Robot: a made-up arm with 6 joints. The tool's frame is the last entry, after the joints.
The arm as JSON. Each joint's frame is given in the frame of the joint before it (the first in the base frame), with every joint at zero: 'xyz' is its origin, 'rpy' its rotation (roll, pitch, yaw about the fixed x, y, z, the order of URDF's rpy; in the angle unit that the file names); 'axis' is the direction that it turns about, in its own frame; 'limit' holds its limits. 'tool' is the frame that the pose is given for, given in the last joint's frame.
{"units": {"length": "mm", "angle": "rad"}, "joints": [
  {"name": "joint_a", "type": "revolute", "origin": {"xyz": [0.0, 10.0, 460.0], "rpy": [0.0, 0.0, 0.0]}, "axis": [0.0, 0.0, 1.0], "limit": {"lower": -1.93, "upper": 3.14}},
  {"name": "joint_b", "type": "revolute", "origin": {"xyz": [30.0, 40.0, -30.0], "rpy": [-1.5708, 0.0, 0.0]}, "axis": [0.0, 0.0, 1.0], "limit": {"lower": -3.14, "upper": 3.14}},
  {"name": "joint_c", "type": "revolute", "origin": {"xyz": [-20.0, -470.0, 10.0], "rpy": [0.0, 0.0, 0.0]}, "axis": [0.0, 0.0, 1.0], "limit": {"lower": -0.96, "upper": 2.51}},
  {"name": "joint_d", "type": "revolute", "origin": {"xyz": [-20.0, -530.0, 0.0], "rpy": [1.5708, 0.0, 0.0]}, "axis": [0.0, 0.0, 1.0], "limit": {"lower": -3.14, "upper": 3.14}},
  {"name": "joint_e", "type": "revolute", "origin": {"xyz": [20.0, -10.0, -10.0], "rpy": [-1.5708, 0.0, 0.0]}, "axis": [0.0, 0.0, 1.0], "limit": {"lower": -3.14, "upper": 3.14}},
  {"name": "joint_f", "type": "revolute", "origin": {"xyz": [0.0, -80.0, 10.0], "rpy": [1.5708, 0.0, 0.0]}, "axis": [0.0, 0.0, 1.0], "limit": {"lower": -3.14, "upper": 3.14}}
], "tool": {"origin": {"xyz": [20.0, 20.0, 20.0], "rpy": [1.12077, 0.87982, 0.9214]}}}
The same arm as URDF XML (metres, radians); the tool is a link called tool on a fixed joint. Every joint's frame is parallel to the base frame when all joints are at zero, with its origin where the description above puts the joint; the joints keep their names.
<robot name="arm">
<link name="base"/>
<link name="link1"/>
<link name="link2"/>
<link name="link3"/>
<link name="link4"/>
<link name="link5"/>
<link name="link6"/>
<link name="tool"/>
<joint name="joint_a" type="revolute"><parent link="base"/><child link="link1"/><origin xyz="0 0.01 0.46" rpy="0 0 0"/><axis xyz="0 0 1"/><limit lower="-1.93" upper="3.14"/></joint>
<joint name="joint_b" type="revolute"><parent link="link1"/><child link="link2"/><origin xyz="0.03 0.04 -0.03" rpy="0 0 0"/><axis xyz="0 1 0"/><limit lower="-3.14" upper="3.14"/></joint>
<joint name="joint_c" type="revolute"><parent link="link2"/><child link="link3"/><origin xyz="-0.02 0.01 0.47" rpy="0 0 0"/><axis xyz="0 1 0"/><limit lower="-0.96" upper="2.51"/></joint>
<joint name="joint_d" type="revolute"><parent link="link3"/><child link="link4"/><origin xyz="-0.02 0 0.53" rpy="0 0 0"/><axis xyz="0 0 1"/><limit lower="-3.14" upper="3.14"/></joint>
<joint name="joint_e" type="revolute"><parent link="link4"/><child link="link5"/><origin xyz="0.02 -0.01 -0.01" rpy="0 0 0"/><axis xyz="0 1 0"/><limit lower="-3.14" upper="3.14"/></joint>
<joint name="joint_f" type="revolute"><parent link="link5"/><child link="link6"/><origin xyz="0 0.01 0.08" rpy="0 0 0"/><axis xyz="0 0 1"/><limit lower="-3.14" upper="3.14"/></joint>
<joint name="tool_fixed" type="fixed"><parent link="link6"/><child link="tool"/><origin xyz="0.02 0.02 0.02" rpy="1.1208 0.8798 0.9214"/></joint>
</robot>

